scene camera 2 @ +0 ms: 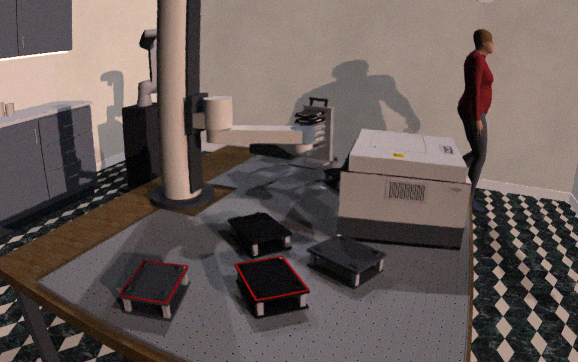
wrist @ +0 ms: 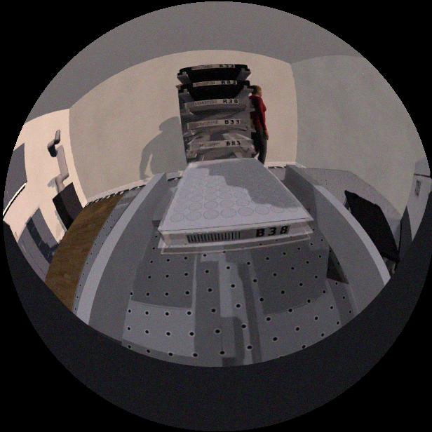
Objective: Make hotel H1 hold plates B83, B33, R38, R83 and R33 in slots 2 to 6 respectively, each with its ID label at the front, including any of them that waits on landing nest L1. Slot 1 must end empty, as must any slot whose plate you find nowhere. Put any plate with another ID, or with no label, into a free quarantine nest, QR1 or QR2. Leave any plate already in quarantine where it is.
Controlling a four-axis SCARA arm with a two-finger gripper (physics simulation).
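Seen in the pictures: arm's base, link origin: [scene camera 2: 182,197].
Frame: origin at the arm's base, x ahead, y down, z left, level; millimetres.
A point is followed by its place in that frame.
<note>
My gripper [wrist: 227,175] is shut on a clear plate [wrist: 235,200] labelled B38, its label facing the wrist camera. In scene camera 2 the fingers are too dark to make out. The hotel [scene camera 2: 328,137] {x 365, y -131, z 614 mm} stands at the far end of the table, beyond the arm's end. In the wrist view it is behind the held plate, and its labels read from the bottom up: B83 [wrist: 214,145], B33 [wrist: 214,123], R38 [wrist: 215,102], R83 [wrist: 207,83] and, small and blurred, R33 [wrist: 212,66]. The held plate hides the hotel's bottom. Two red-edged nests [scene camera 2: 153,282] {x 355, y -63, z -590 mm} [scene camera 2: 272,278] {x 582, y -63, z -443 mm} bear no visible plate.
Two dark nests [scene camera 2: 260,229] {x 447, y -63, z -228 mm} [scene camera 2: 347,254] {x 705, y -63, z -272 mm} stand near the red-edged ones, with no readable tags. A large white device [scene camera 2: 405,200] {x 814, y -153, z -82 mm} stands at the table's right side. The arm's column [scene camera 2: 175,100] {x 42, y -378, z -62 mm} rises at the left. A person [scene camera 2: 478,85] in red is beyond the table.
</note>
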